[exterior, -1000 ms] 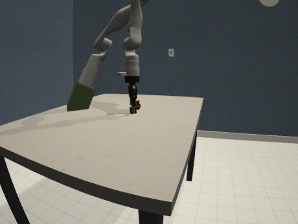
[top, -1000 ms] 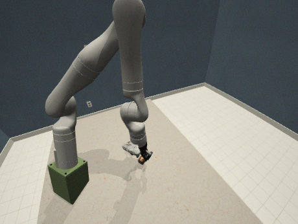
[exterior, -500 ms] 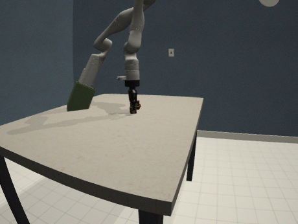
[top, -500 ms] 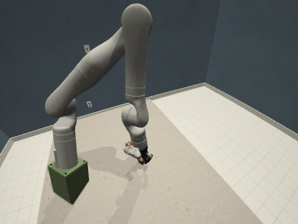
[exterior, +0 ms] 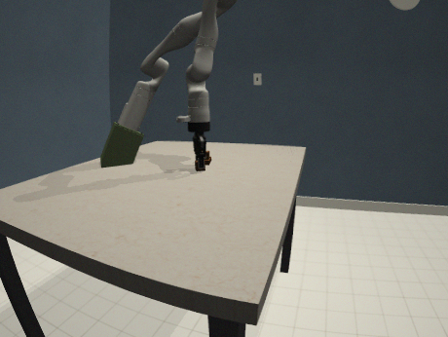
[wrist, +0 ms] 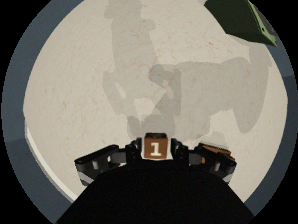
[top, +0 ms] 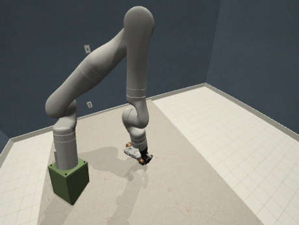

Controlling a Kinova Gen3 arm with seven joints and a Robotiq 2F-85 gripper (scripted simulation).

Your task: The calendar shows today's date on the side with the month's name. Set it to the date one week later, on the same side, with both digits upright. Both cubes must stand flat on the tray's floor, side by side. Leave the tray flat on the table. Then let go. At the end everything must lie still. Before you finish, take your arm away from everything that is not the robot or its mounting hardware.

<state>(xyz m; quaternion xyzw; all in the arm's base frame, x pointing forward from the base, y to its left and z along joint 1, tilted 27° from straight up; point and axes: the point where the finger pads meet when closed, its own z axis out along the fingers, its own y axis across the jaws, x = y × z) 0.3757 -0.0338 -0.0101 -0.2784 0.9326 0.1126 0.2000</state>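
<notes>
The brown digit cube is 1 cm below my hand. From my hand the other things lie so: brown calendar tray: 11 cm to the left, 4 cm behind, 2 cm below.
</notes>
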